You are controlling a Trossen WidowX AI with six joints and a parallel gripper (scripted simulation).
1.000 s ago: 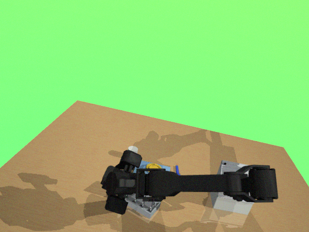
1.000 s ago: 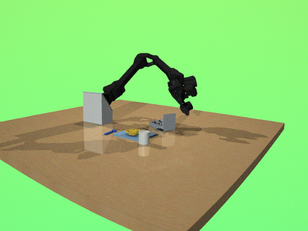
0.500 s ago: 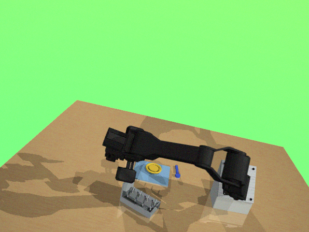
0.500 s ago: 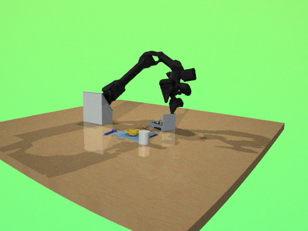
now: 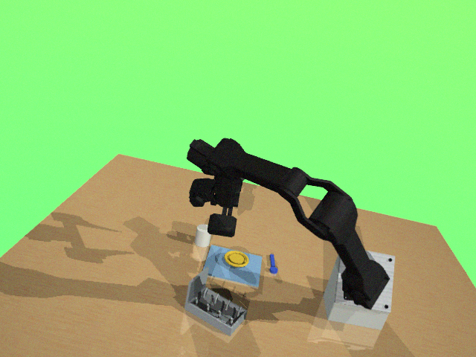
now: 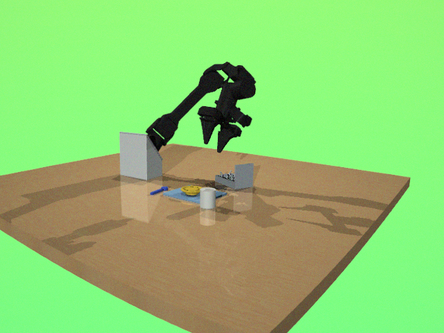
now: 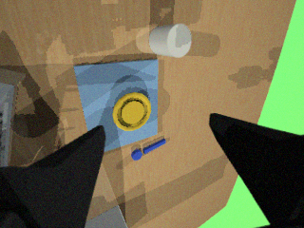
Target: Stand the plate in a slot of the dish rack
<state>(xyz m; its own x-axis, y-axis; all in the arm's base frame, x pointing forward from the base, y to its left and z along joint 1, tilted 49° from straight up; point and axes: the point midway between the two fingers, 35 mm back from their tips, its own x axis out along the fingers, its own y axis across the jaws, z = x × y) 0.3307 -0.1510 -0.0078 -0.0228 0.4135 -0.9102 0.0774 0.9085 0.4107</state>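
The yellow plate is 6 cm behind my gripper tip, 3 cm to the right of it and 13 cm below it. The rest, counted from my gripper tip: light blue mat: 5 cm behind, 2 cm to the right, 14 cm below; then grey dish rack: 1 cm behind, 17 cm to the left, 12 cm below; then white cup: 4 cm ahead, 10 cm to the right, 12 cm below.
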